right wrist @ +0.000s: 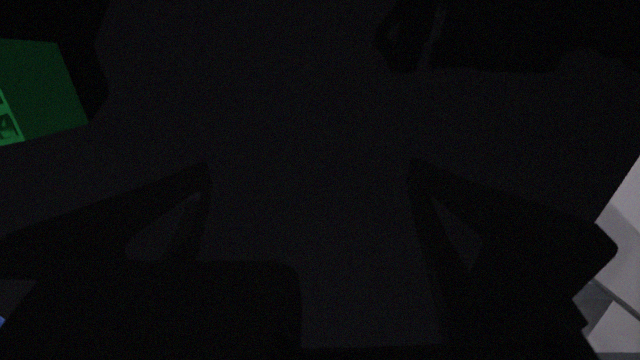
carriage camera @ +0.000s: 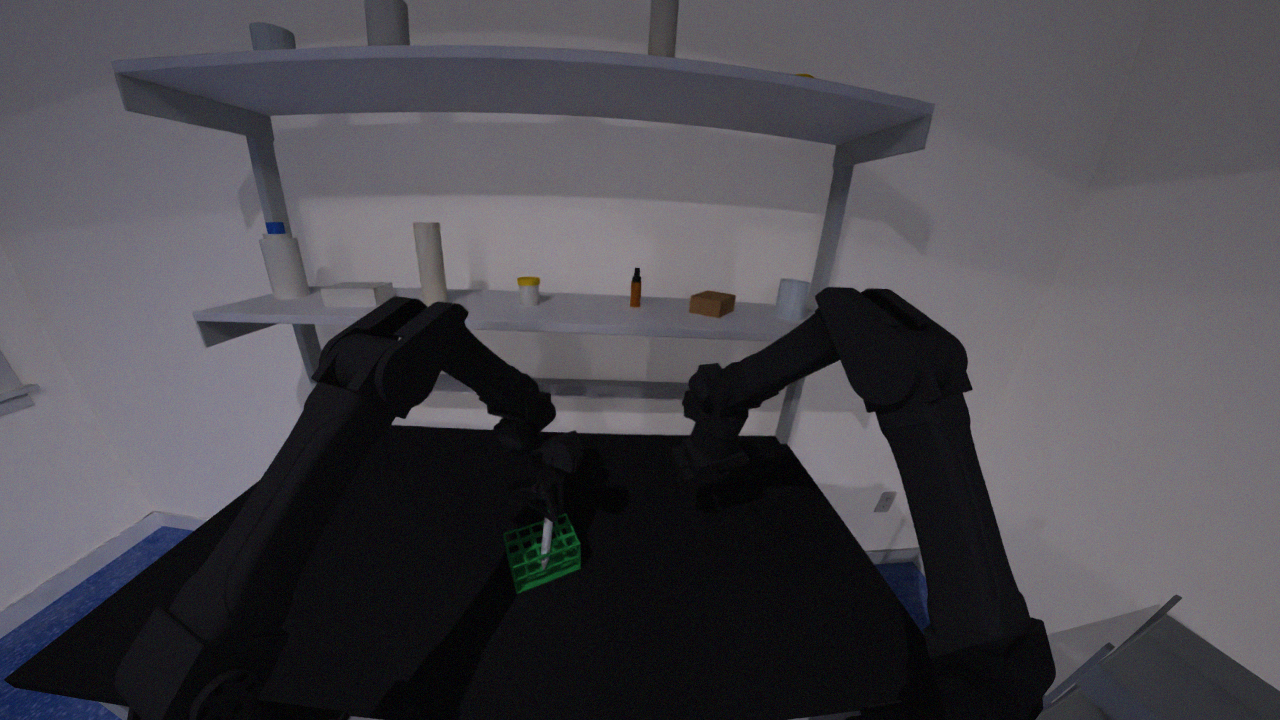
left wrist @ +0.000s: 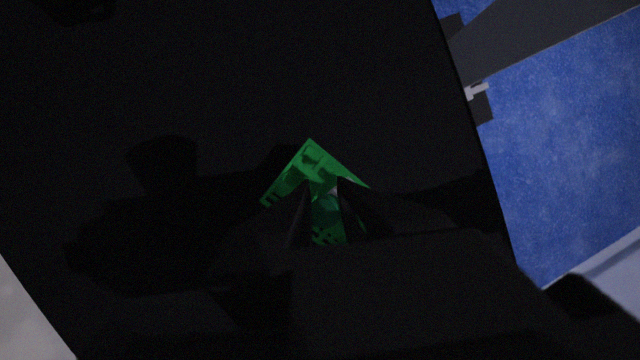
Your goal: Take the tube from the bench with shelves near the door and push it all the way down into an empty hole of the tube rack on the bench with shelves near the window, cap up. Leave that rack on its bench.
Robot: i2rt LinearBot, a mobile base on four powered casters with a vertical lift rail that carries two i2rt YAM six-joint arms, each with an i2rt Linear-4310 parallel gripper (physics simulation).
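The green tube rack (carriage camera: 561, 574) (left wrist: 326, 162) (right wrist: 45, 85) stands on the black bench top, left of centre in the carriage camera. My left gripper (carriage camera: 549, 510) (left wrist: 323, 185) is over it, shut on the white tube (carriage camera: 546, 537), near the tube's top. The tube is nearly upright, leaning slightly, its lower part seen against the rack's grid. I cannot tell for certain which hole it is in or how deep it sits. A dark green round shape, apparently its cap, shows between the left fingers. My right gripper (carriage camera: 714, 472) (right wrist: 308, 171) is open and empty, right of the rack.
The black bench top (carriage camera: 716, 591) carries the rack. Behind it a shelf (carriage camera: 581, 324) holds a white bottle (carriage camera: 284, 265), a tall cylinder (carriage camera: 430, 261), an amber bottle (carriage camera: 635, 291) and a brown box (carriage camera: 711, 304). An upper shelf (carriage camera: 528, 80) hangs above. A grey panel (carriage camera: 1172, 667) stands at lower right.
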